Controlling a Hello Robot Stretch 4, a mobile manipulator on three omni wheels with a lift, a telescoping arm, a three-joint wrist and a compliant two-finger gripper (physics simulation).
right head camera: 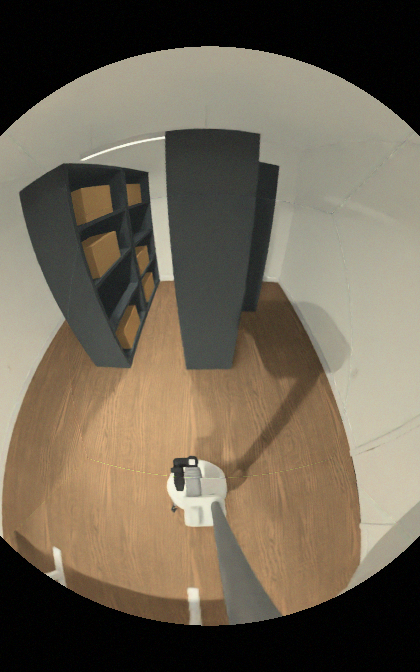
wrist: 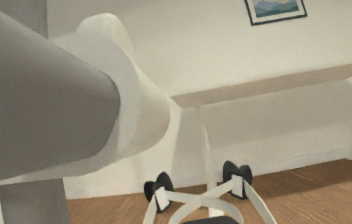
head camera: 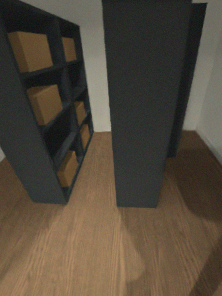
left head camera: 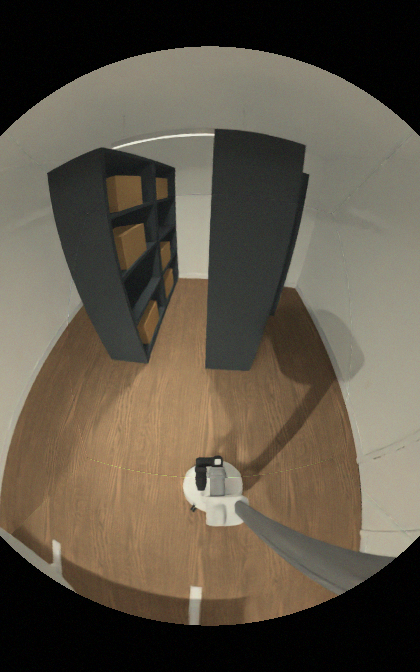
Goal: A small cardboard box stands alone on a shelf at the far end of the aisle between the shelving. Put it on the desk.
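Frame: origin at the robot's base, x ahead, y down, z left, level; metres.
Where they show: gripper, fingertip midpoint: (wrist: pixel 197 178).
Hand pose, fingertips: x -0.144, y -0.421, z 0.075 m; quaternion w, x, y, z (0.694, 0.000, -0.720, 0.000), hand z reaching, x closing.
Observation:
After its pixels a point has its place.
The small cardboard box that stands alone cannot be made out. A left shelf unit (head camera: pixel 25 165) {z 0.969, x 1.152, y -0.608 m} (left head camera: pixel 85 260) (right head camera: pixel 55 260) and a middle shelf unit (head camera: pixel 137 110) {z -0.122, x 1.103, y -1.142 m} (left head camera: pixel 240 250) (right head camera: pixel 210 250) stand ahead with an aisle between them. The middle unit's end panel faces me and hides its shelves. My gripper (wrist: pixel 197 178) {z 0.075, x -0.145, y -0.421 m} is open and empty in the wrist view, its fingertips apart. Behind it in that view is the white desk (wrist: pixel 270 87) {z 0.659, x -1.367, y -0.668 m}, seen from low down, with a leg. White foot bars, seemingly the desk's, show at the bottom of both side head views.
Several cardboard boxes, among them a top one (head camera: pixel 31 51) {z 0.691, x 1.433, y -1.560 m} (left head camera: pixel 125 193) (right head camera: pixel 92 204), sit in the left unit. Another dark unit (head camera: pixel 194 50) {z -0.837, x 2.011, y -1.467 m} (right head camera: pixel 267 210) stands behind the middle one, to the right. A wall runs along the right. A framed picture (wrist: pixel 277 9) {z 1.053, x -1.727, y -1.434 m} hangs above the desk.

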